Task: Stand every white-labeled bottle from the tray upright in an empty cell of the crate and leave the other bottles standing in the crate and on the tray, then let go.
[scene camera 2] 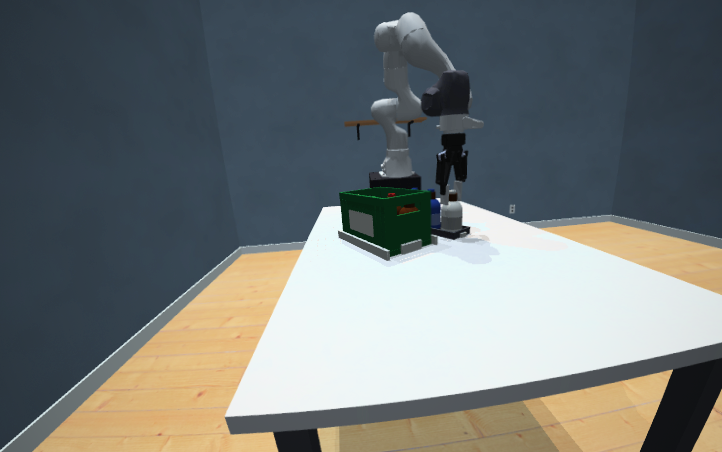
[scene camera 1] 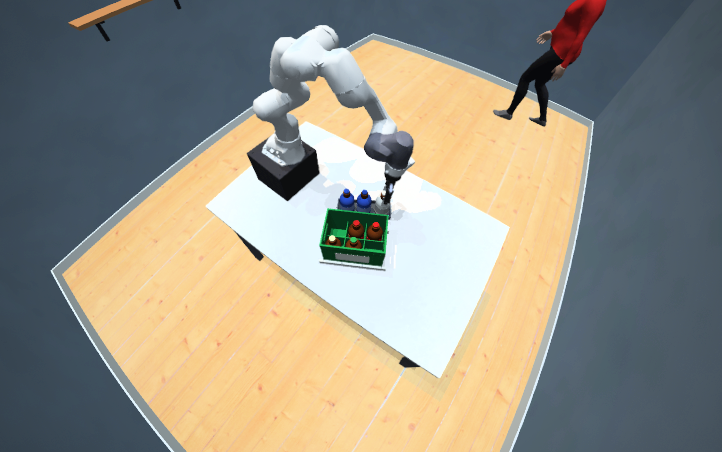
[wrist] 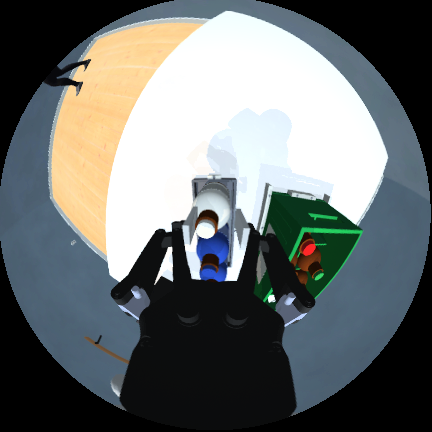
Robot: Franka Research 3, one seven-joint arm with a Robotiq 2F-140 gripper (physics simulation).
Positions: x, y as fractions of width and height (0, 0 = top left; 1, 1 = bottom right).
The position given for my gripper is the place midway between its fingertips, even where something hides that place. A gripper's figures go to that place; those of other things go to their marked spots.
Labels:
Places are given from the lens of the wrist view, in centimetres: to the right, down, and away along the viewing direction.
my gripper (wrist: 0.50, 0.50): 0, 0, 22
white-labeled bottle (wrist: 0.49, 0.47): 0, -2, 21

